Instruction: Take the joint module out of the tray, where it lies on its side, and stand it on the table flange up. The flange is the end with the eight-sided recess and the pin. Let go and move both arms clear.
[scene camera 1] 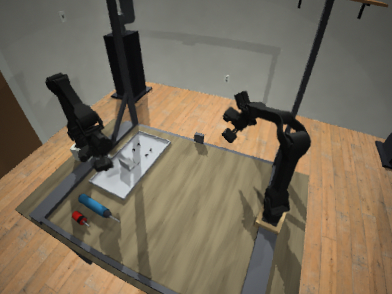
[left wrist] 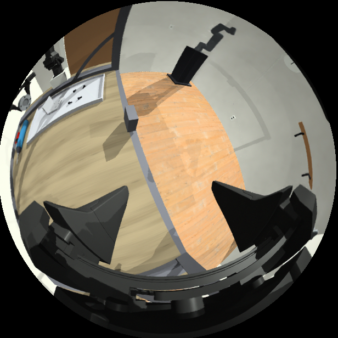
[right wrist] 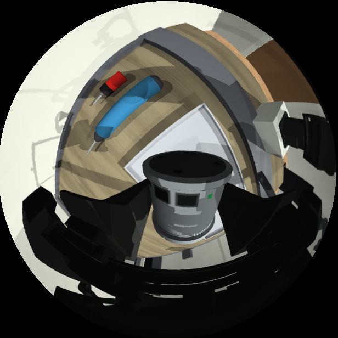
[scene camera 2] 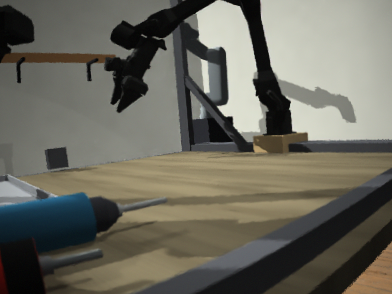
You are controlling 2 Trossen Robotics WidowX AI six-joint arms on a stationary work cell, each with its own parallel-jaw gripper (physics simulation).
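Where they show: left gripper, fingertip midpoint: (scene camera 1: 232, 130) (scene camera 2: 114, 108); left arm's base, link origin: (scene camera 1: 271, 217) (scene camera 2: 280, 134); right arm's base, link origin: (scene camera 1: 82, 144).
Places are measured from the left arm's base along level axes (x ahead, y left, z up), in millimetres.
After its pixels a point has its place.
Observation:
The joint module (right wrist: 185, 207) (left wrist: 24, 103), a pale grey cylinder with a dark end cap, is between my right gripper's fingers. In the right wrist view its dark end with small holes faces up the picture; the other end face is hidden. My right gripper (right wrist: 183, 180) (scene camera 1: 103, 163) {x 701, y 190, z 82 mm} is shut on it and holds it raised above the tray (scene camera 1: 112, 186) {x 685, y 208, z -37 mm} (right wrist: 200, 125) (left wrist: 93, 96) (scene camera 2: 15, 190) {x 628, y -7, z -37 mm}, near the tray's left side in scene camera 1. My left gripper (left wrist: 170, 188) (scene camera 1: 234, 127) {x 319, y -293, z 106 mm} (scene camera 2: 116, 106) {x 319, y -293, z 106 mm} is open and empty, high above the table's far edge.
A blue screwdriver (scene camera 1: 94, 205) {x 650, y 336, z -1 mm} (scene camera 2: 50, 220) {x 628, y 351, z -13 mm} (right wrist: 125, 107) and a red one (scene camera 1: 79, 218) {x 661, y 414, z -7 mm} (scene camera 2: 17, 267) {x 661, y 426, z -16 mm} (right wrist: 116, 80) lie beside the tray. A pale angular part (scene camera 1: 129, 164) {x 702, y 68, z -24 mm} and several small black pieces lie in the tray. A dark block (scene camera 1: 199, 137) {x 490, y -266, z 3 mm} (scene camera 2: 56, 158) {x 500, y -263, z -9 mm} (left wrist: 131, 118) stands at the far edge.

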